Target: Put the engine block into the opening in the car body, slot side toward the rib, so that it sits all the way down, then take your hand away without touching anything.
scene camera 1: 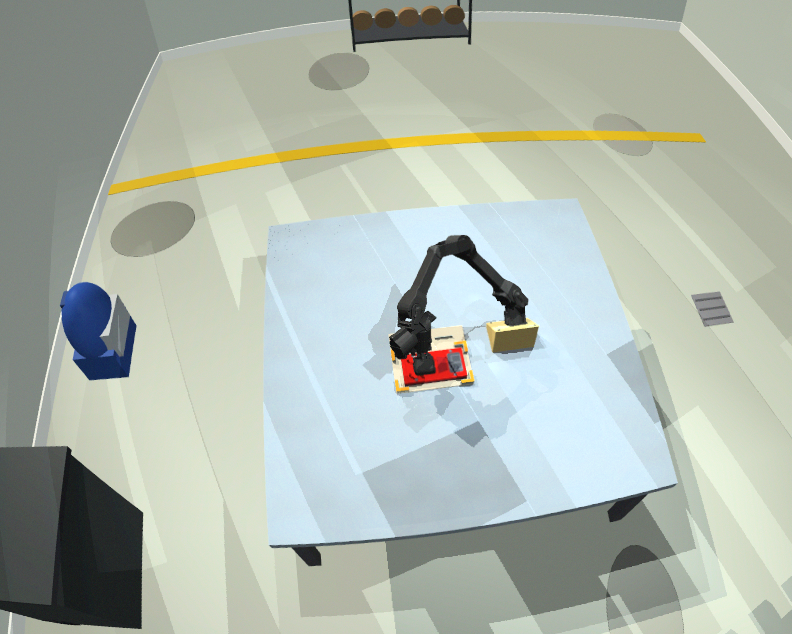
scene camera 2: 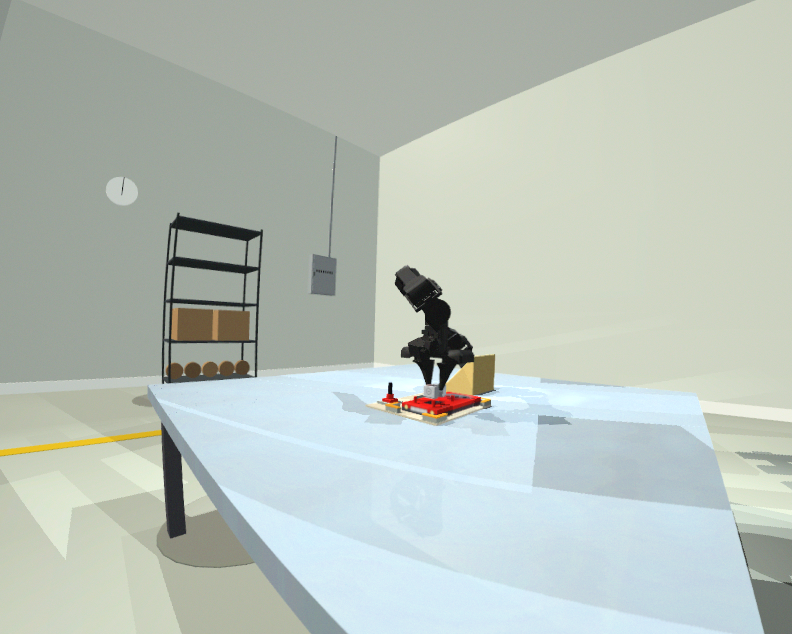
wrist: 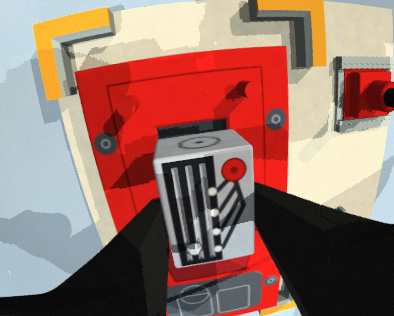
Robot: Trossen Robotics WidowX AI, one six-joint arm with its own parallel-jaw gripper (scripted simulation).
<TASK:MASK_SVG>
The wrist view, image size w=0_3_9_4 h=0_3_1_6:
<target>my gripper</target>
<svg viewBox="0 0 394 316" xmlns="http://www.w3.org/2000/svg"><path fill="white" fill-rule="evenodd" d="M160 198L153 198L111 239L111 242L106 244L106 247L101 249L101 252L92 256L89 263L77 269L74 274L62 281L62 284L57 285L57 288L44 294L17 295L9 298L1 296L0 316L166 316L170 240ZM254 183L254 225L302 316L394 316L394 224L382 223L379 220L375 222L374 219L344 213L339 209L310 202L298 195L282 192L267 184Z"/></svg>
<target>grey engine block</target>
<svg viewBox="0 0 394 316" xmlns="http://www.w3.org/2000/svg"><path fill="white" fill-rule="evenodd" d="M234 129L157 139L155 143L155 151L153 151L152 158L153 173L155 173L158 198L160 198L163 214L165 214L168 240L170 240L173 263L175 263L176 268L216 263L216 261L241 258L241 256L248 256L254 253L254 248L256 248L256 243L254 243L254 217L256 217L256 214L254 214L253 147L247 141L244 141L241 134L234 131Z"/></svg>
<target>red car body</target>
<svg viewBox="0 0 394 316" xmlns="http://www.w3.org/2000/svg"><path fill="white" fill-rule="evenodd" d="M256 225L254 253L241 258L176 268L170 245L166 316L237 316L277 306L281 273L267 252ZM287 46L178 53L75 71L76 84L79 87L77 92L80 94L92 153L117 233L153 198L158 198L152 167L157 139L234 129L253 147L254 183L267 184L287 193Z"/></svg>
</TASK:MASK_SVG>
